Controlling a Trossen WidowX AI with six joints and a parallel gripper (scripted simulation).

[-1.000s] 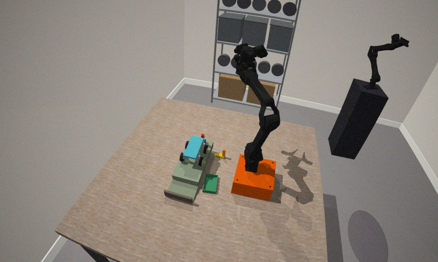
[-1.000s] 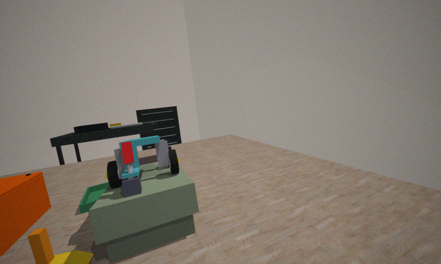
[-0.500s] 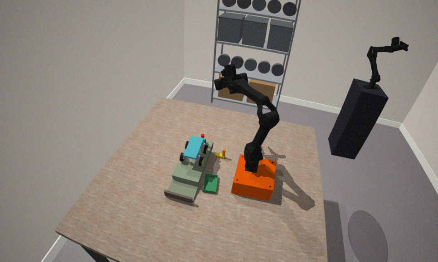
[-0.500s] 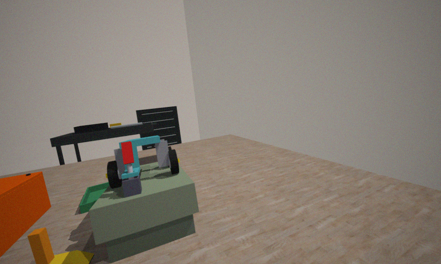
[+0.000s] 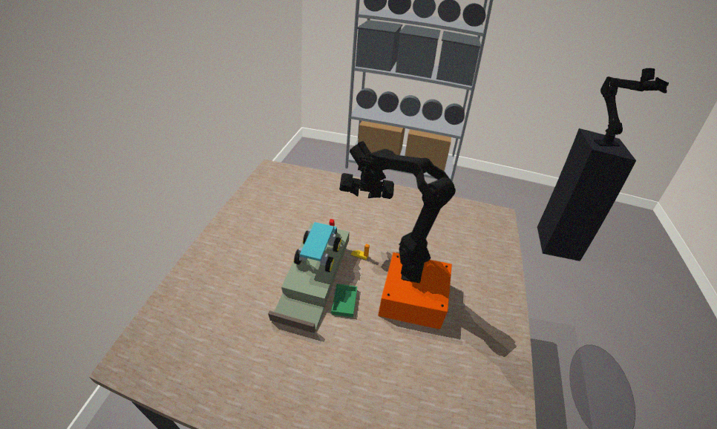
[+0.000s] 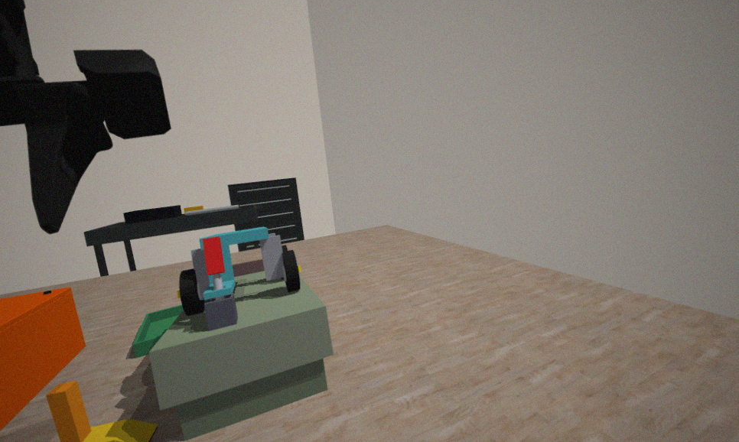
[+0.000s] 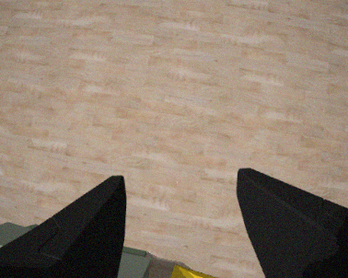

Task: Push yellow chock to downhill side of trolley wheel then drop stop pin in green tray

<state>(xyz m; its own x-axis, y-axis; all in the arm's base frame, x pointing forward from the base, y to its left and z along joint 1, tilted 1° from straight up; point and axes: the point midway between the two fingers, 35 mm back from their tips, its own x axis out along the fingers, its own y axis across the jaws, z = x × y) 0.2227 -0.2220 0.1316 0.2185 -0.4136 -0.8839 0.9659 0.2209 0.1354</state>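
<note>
Now: gripper tip 18 cm above the yellow chock, 11 cm to the right of it and 3 cm past it. Round my gripper tip: red-headed stop pin: 12 cm to the left, 8 cm ahead, 7 cm below; then ramp block: 23 cm to the left, 15 cm below, 10 cm ahead; then blue trolley: 22 cm to the left, 10 cm ahead, 9 cm below.
</note>
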